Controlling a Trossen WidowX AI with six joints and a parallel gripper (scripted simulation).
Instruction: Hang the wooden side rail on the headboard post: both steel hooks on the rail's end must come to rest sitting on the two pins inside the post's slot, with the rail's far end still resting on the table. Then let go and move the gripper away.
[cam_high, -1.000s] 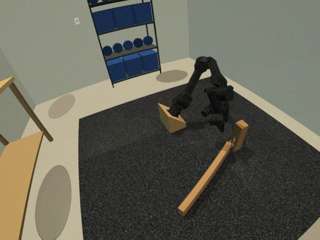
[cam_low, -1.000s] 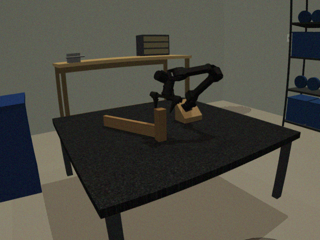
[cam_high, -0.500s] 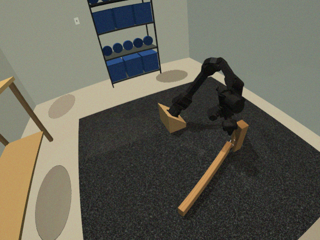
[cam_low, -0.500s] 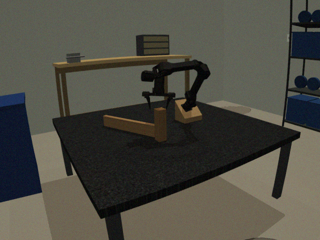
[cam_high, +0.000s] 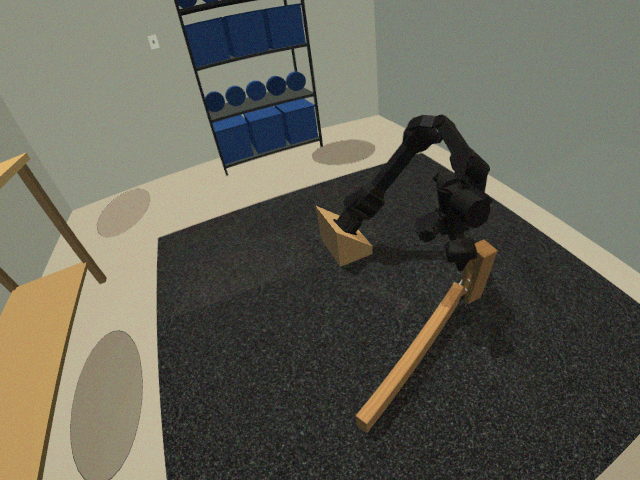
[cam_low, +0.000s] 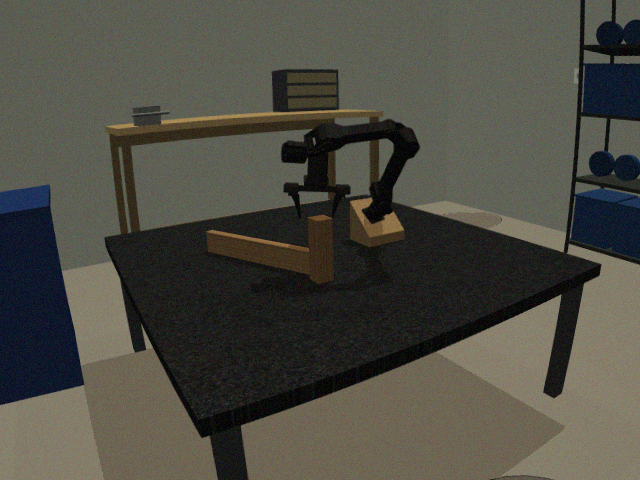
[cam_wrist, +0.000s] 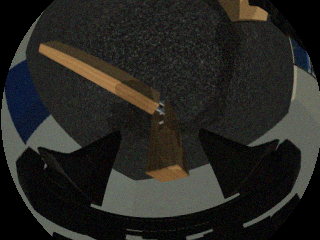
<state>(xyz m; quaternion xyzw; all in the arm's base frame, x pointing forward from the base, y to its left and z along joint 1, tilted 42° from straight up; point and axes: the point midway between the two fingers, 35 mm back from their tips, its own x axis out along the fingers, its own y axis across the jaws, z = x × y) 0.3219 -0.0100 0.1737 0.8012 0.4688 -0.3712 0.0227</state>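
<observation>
The headboard post is 7 cm below my gripper tip, 6 cm to the left of it and 3 cm ahead of it.
</observation>
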